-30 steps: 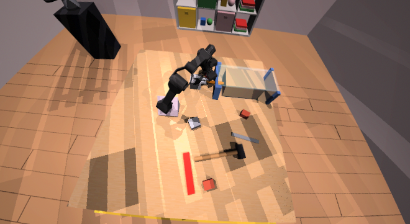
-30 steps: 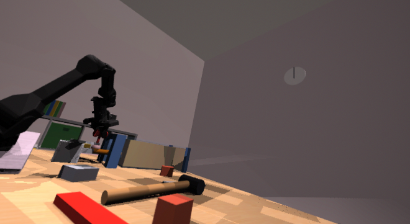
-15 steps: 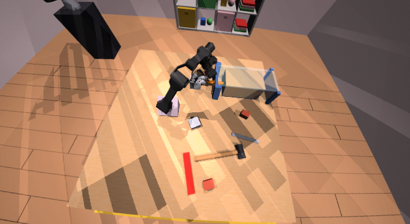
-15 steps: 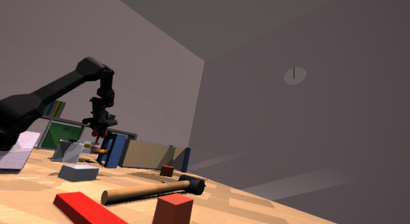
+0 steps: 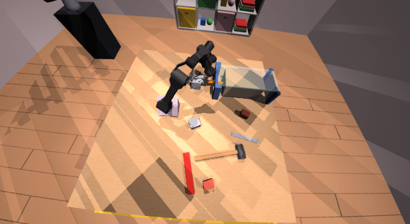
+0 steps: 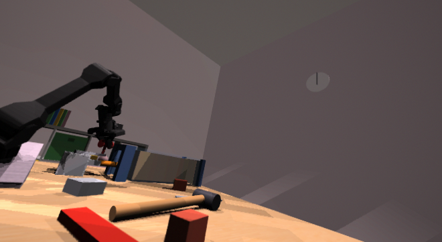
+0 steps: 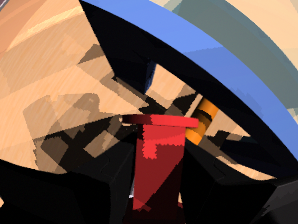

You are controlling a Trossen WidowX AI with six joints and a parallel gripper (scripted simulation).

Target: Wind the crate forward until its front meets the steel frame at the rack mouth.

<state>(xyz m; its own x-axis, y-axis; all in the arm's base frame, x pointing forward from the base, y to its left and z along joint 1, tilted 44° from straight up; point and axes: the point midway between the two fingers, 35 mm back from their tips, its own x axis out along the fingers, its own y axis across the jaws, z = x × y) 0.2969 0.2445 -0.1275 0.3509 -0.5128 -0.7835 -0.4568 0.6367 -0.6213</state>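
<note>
My gripper tip is now 50 mm past the winch handle, 20 mm to the left of it and 30 mm above it. Round my gripper tip: red grip: 10 mm behind, 10 mm to the right; then blue steel frame: 50 mm ahead, 40 mm to the right, 30 mm below; then winch: 130 mm behind, 40 mm to the right, 100 mm below.
</note>
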